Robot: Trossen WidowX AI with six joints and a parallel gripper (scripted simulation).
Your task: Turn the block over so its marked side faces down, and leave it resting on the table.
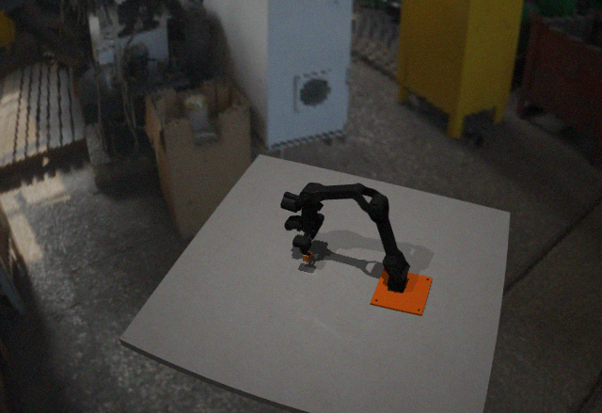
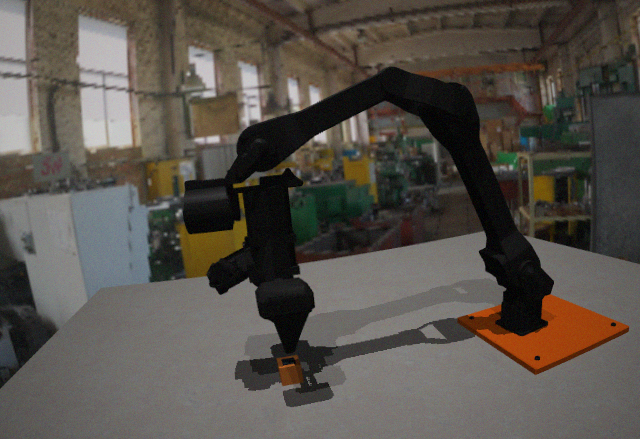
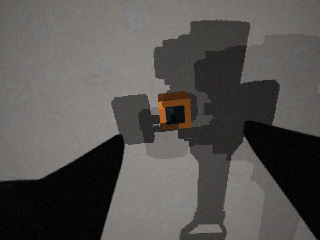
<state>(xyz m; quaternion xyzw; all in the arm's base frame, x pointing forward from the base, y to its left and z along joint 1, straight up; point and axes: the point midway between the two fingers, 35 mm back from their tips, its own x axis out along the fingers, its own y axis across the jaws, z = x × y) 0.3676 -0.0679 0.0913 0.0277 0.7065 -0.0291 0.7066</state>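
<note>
Now: gripper tip 40 mm above the orange block.
</note>
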